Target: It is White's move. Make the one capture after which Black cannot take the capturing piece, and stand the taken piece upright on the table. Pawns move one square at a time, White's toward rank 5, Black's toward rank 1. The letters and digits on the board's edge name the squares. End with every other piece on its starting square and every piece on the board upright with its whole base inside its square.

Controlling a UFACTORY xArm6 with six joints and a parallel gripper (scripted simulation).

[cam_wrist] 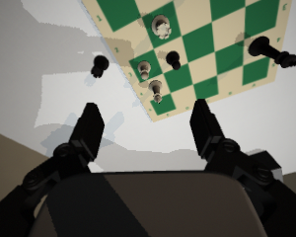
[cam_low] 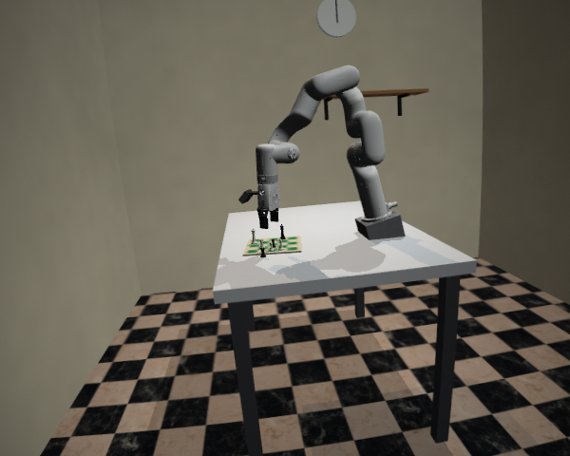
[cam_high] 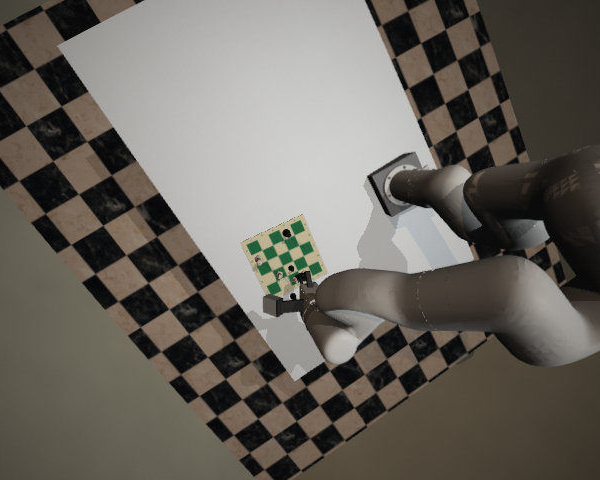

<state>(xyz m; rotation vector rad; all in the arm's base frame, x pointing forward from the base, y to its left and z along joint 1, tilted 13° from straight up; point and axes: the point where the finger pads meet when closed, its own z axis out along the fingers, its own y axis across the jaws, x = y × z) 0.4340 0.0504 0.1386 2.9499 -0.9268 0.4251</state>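
Now: hand 10 cm above the white pawn. Also, from my hand: white piece 5 cm ahead, 13 cm to the right, 8 cm below; green-and-cream chessboard 2 cm behind, 8 cm to the right, 11 cm below; black pawn 1 cm behind, 4 cm to the right, 10 cm below.
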